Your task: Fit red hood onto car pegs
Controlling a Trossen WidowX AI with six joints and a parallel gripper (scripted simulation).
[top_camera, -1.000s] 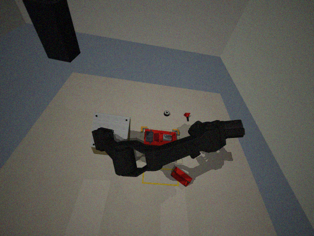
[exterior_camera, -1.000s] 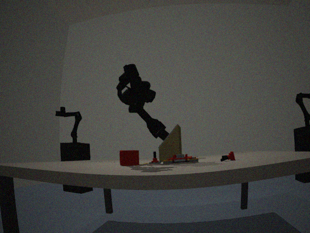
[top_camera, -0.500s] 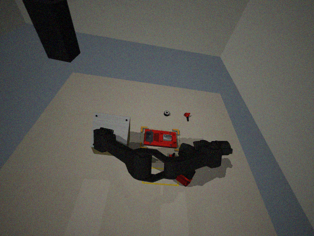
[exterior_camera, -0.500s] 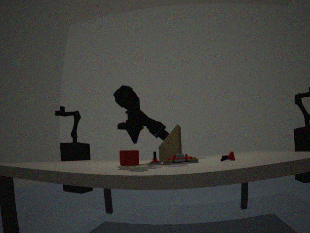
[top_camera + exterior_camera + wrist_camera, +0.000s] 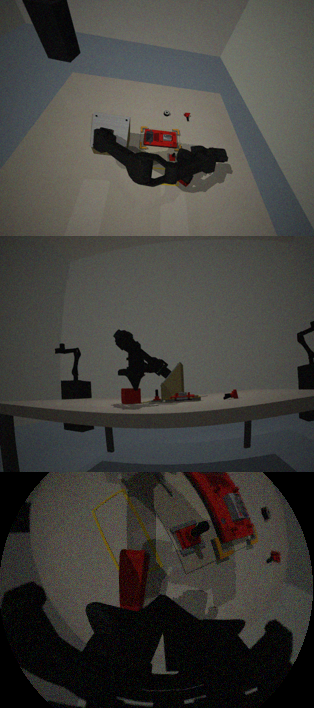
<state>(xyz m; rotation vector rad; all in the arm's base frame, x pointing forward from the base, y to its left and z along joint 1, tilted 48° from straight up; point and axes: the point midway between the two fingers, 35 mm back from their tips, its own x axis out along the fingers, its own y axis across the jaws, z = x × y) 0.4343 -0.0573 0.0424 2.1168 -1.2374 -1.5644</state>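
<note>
My gripper tip is 20 mm past the red hood, 30 mm to the left of it and 20 mm above it. The rest, counted from my gripper tip: grey wheel 120 mm behind, 410 mm to the left, 50 mm below.
</note>
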